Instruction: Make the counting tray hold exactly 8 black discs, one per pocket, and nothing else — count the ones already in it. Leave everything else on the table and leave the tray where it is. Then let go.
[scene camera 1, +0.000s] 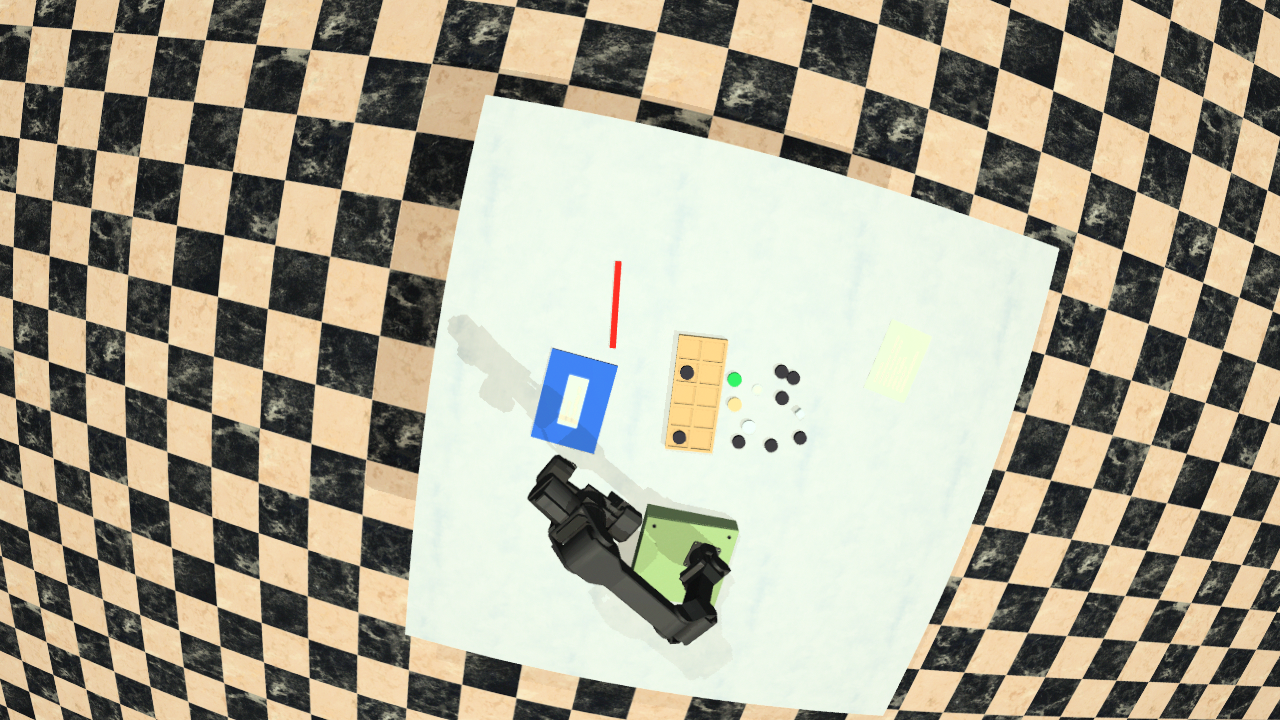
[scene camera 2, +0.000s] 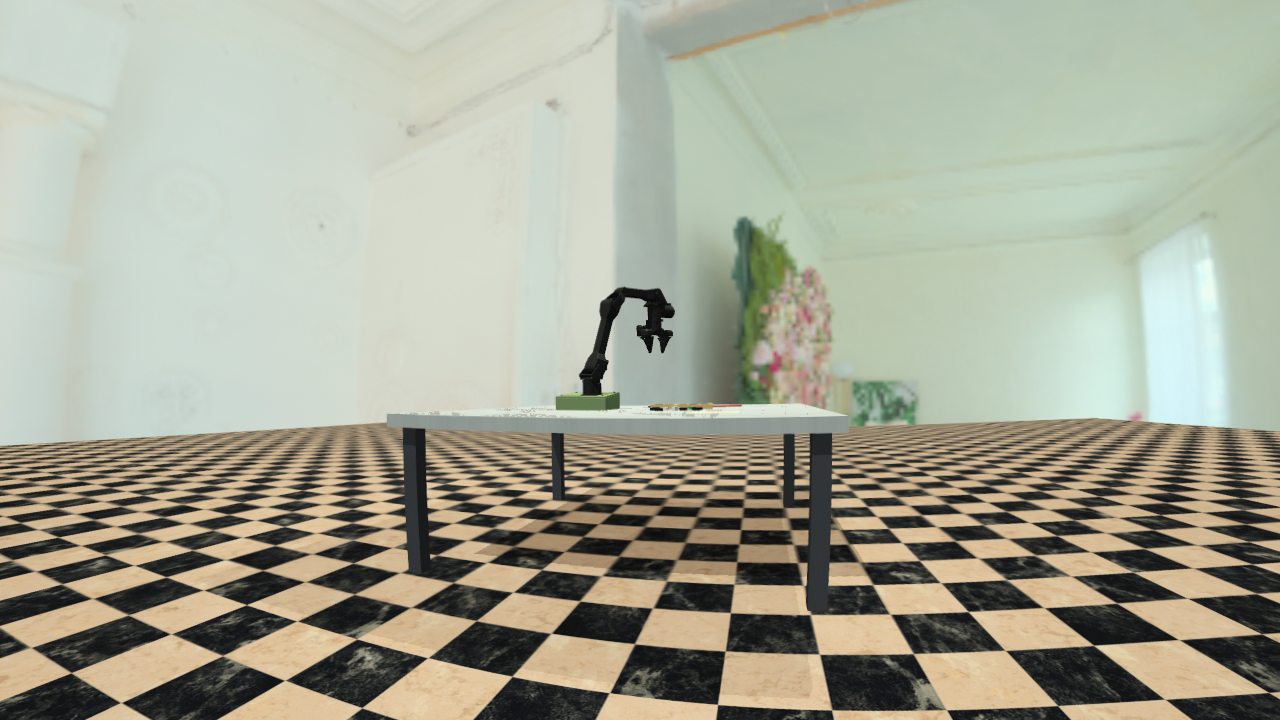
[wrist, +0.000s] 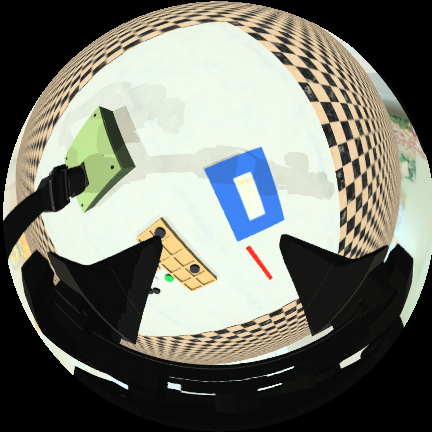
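Observation:
The tan counting tray (scene camera 1: 707, 394) (wrist: 183, 259) has two columns of pockets. One black disc (scene camera 1: 686, 371) (wrist: 194, 269) sits in a pocket near the far end. Another black disc (scene camera 1: 679, 437) (wrist: 160, 232) sits in the near-end corner pocket. The other pockets look bare in scene camera 1. Several loose black discs lie right of the tray, among them one disc (scene camera 1: 738, 441) close to it, one disc (scene camera 1: 770, 445), one disc (scene camera 1: 800, 437), one disc (scene camera 1: 781, 397) and two close together (scene camera 1: 787, 374). My gripper (scene camera 2: 657, 351) (wrist: 221, 241) is open and empty, high above the table.
A green disc (scene camera 1: 733, 378) (wrist: 169, 278), a tan disc (scene camera 1: 733, 404) and a white disc (scene camera 1: 748, 426) lie right of the tray. Left are a blue panel (scene camera 1: 547, 420) (wrist: 227, 192) with a pale rectangle and a red bar (scene camera 1: 614, 304) (wrist: 259, 262). A pale yellow sheet (scene camera 1: 899, 360) lies far right.

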